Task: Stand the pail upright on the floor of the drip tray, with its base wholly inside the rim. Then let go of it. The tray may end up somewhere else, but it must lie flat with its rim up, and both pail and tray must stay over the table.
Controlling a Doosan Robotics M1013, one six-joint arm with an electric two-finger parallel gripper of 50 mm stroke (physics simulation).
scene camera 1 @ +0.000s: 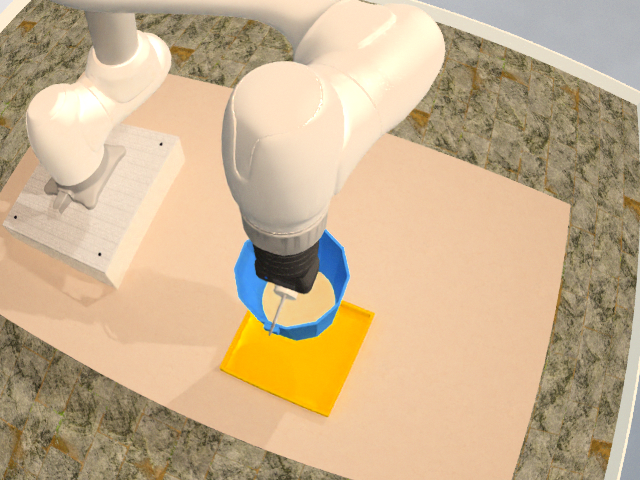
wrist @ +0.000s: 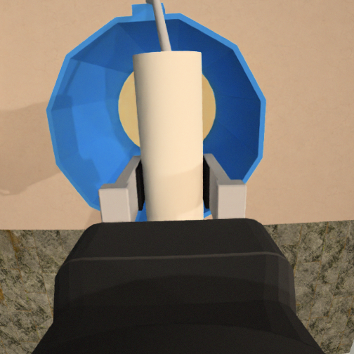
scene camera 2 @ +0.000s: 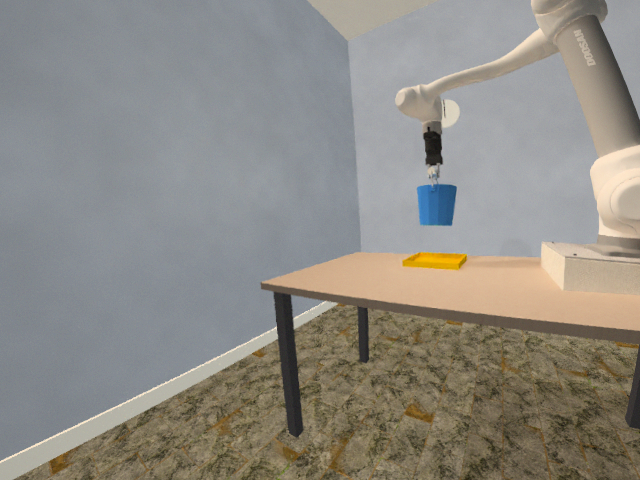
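Seen in the pictures: gripper, fingertip midpoint: (scene camera 2: pixel 434 177); arm's base at its link origin: (scene camera 1: pixel 84 171) (scene camera 2: pixel 626 254).
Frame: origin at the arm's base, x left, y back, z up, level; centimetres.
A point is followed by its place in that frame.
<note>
The blue pail (scene camera 1: pixel 334 263) @[x -10.3, y -67.0, z 20.4 cm] (scene camera 2: pixel 436 205) @[x -8.3, y -61.0, z 18.5 cm] (wrist: pixel 237 105) hangs upright in the air, with a pale disc visible at its inner bottom. My gripper (scene camera 2: pixel 433 173) @[x -18.6, y -63.2, z 31.7 cm] (wrist: pixel 172 171) is shut on the cream handle grip (wrist: pixel 169 115) above the pail's opening. A thin wire (scene camera 1: pixel 277 313) @[x -24.7, y -62.9, z 30.7 cm] runs from the grip to the pail's rim. The yellow drip tray (scene camera 1: pixel 299 382) @[x -25.8, y -66.5, z -8.3 cm] (scene camera 2: pixel 432 265) @[x -5.8, y -62.8, z -7.4 cm] lies flat on the table, rim up. In scene camera 2 the pail is above the tray, with a clear gap between them. In scene camera 1 the pail overlaps the tray's far part. The tray does not show in the wrist view.
The tan table (scene camera 1: pixel 454 310) @[x 0.5, y -93.5, z -8.6 cm] (scene camera 2: pixel 330 281) @[x 27.9, y -94.2, z -8.7 cm] bears the tray. The robot's pale base block (scene camera 1: pixel 147 206) @[x -2.0, y -20.4, z -2.4 cm] (scene camera 2: pixel 594 273) @[x 16.0, y -13.2, z -3.2 cm] stands on the table, to the left in scene camera 1 and to the right in scene camera 2. The table's edge crosses the wrist view below the pail.
</note>
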